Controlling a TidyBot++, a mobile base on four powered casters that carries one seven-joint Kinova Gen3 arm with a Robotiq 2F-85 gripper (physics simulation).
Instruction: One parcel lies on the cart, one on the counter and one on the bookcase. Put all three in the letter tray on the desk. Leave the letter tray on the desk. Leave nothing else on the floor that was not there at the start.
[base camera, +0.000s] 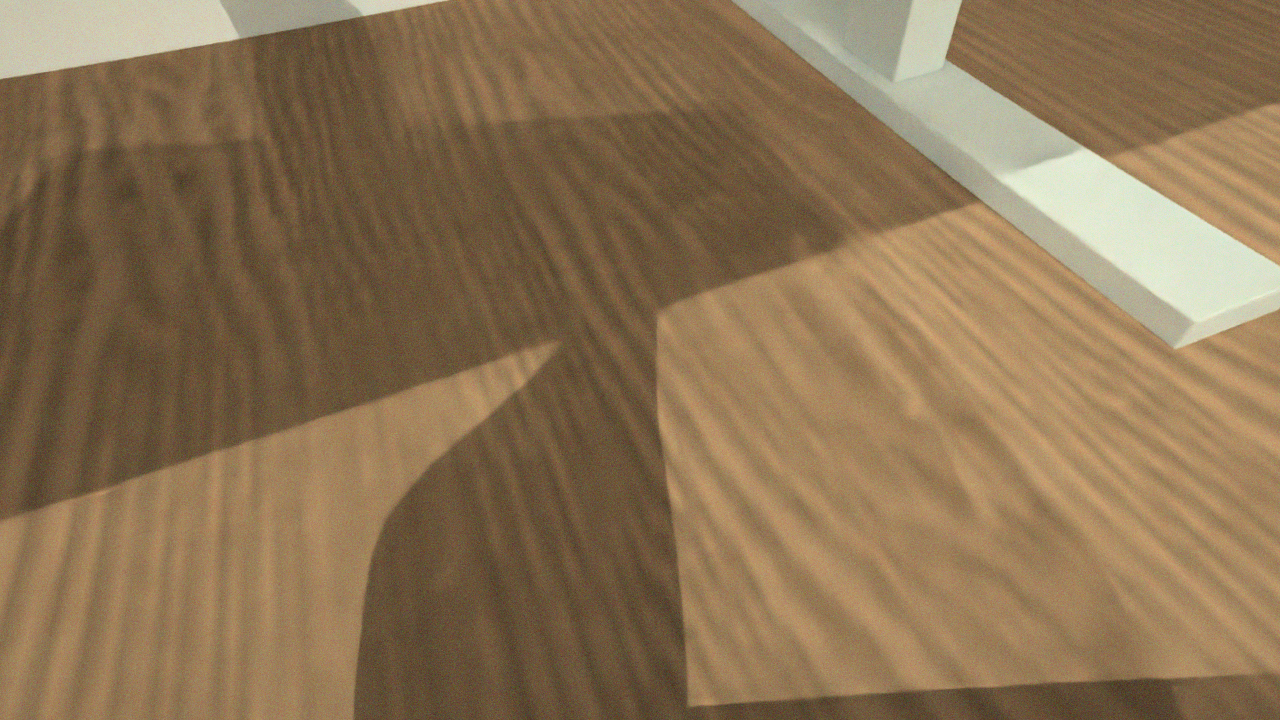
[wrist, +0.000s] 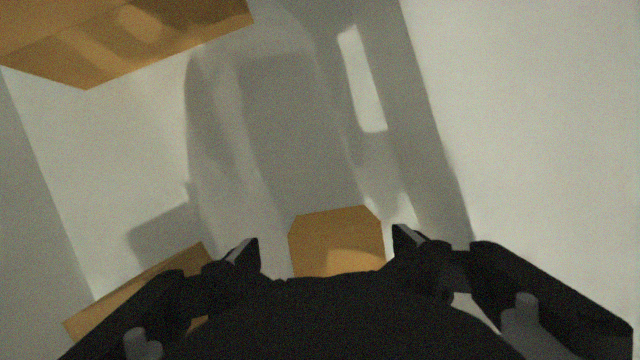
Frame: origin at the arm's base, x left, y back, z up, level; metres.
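Seen in the pictures: gripper, fingertip midpoint: (wrist: 325, 245).
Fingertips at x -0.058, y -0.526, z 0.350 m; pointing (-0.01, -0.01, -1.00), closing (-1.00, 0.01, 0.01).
Note:
Pixels of each thing's middle, then the offset from my fingertips to it. "spot": a spot on its surface instead. Level surfaces: height alone.
- small orange-brown parcel, body centre: (wrist: 338, 260) dx -0.007, dy +0.010, dz +0.001 m
- larger orange-brown box-shaped thing, surface spot: (wrist: 125, 42) spot: dx +0.105, dy -0.136, dz +0.004 m
- pale surface, surface spot: (wrist: 125, 125) spot: dx +0.134, dy -0.094, dz -0.024 m
- wood floor, surface height: dz -0.747 m
My gripper (wrist: 325, 245) is open in the wrist view. A small orange-brown parcel (wrist: 340, 255) shows between its spread fingertips, with a gap on each side; its lower part is hidden by the gripper body. A larger orange-brown box-shaped thing (wrist: 125, 42) is cut off at the upper left. Another one (wrist: 145, 286) lies at the lower left, partly behind the left finger. A pale surface (wrist: 125, 125) with grey shadows lies beneath them; I cannot tell whether it is the letter tray. The gripper and parcels do not show in the base camera view.
In the base camera view, a white foot beam (base camera: 1118, 232) with an upright post (base camera: 926, 35) stands on the wood floor (base camera: 895, 501) at the right. A pale surface (base camera: 116, 31) edges the upper left. Broad shadows cross the floor.

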